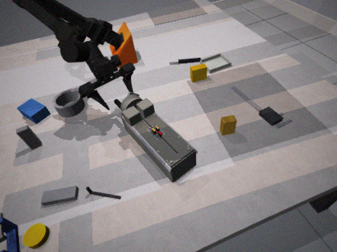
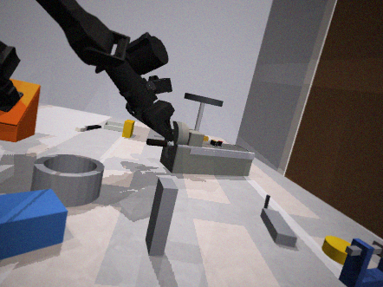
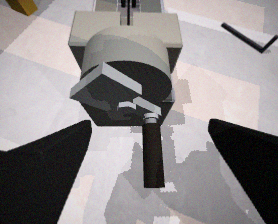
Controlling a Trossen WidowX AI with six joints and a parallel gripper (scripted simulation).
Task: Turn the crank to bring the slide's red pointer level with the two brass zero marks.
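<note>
Now: the dark crank handle 2 cm behind my gripper tip, 1 cm to the right of it and 2 cm below it. Round my gripper tip: black hex key 25 cm ahead, 11 cm to the right, 8 cm below; then blue block 14 cm behind, 33 cm to the right, 7 cm below; then red pointer 16 cm ahead, 9 cm to the left, 1 cm below.
</note>
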